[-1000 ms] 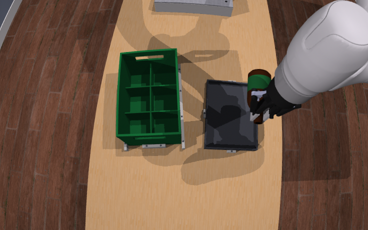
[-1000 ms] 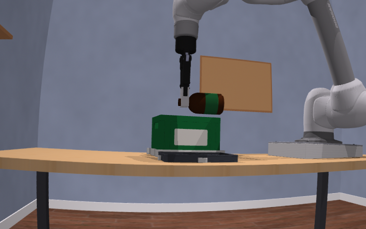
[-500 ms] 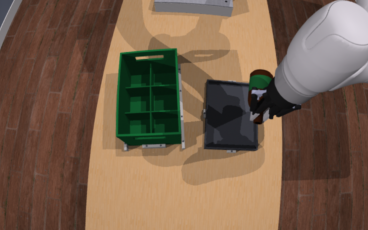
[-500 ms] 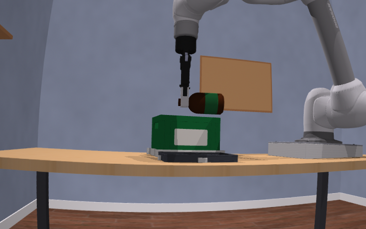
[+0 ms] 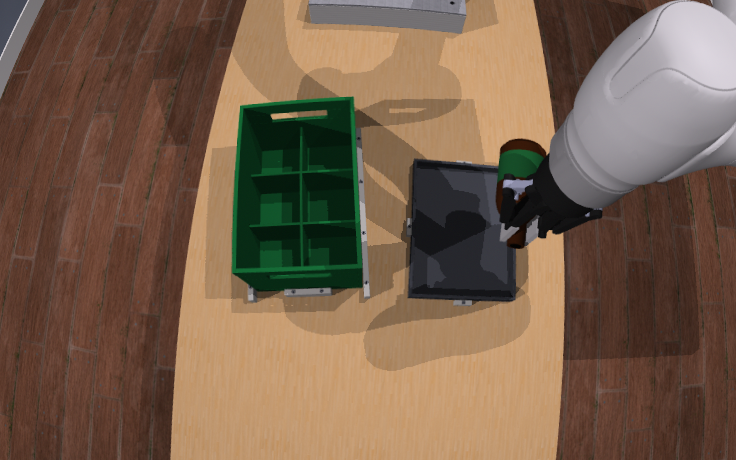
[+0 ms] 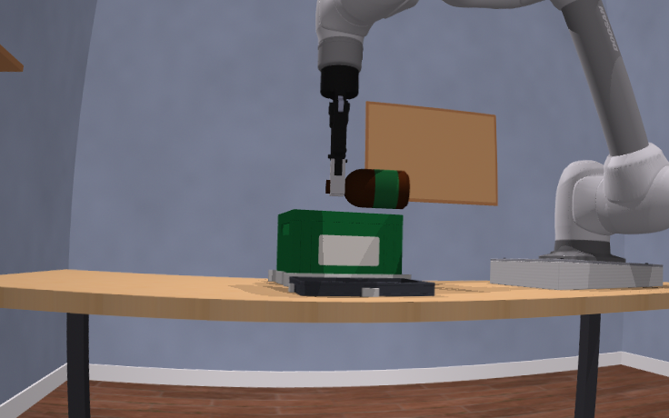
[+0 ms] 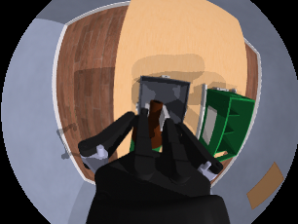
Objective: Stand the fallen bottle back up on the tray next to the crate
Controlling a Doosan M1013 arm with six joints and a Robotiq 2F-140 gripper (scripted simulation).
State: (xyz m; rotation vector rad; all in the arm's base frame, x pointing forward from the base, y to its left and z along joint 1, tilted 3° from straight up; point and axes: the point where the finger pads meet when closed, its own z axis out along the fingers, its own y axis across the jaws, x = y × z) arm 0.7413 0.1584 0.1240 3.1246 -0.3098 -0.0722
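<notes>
The brown bottle is 5 cm behind my hand, 2 cm below it and 1 cm to the left of it. From my hand the other things lie so: dark tray: 21 cm below, 6 cm behind, 4 cm to the right; then green crate: 32 cm to the right, 14 cm below, 9 cm behind.
</notes>
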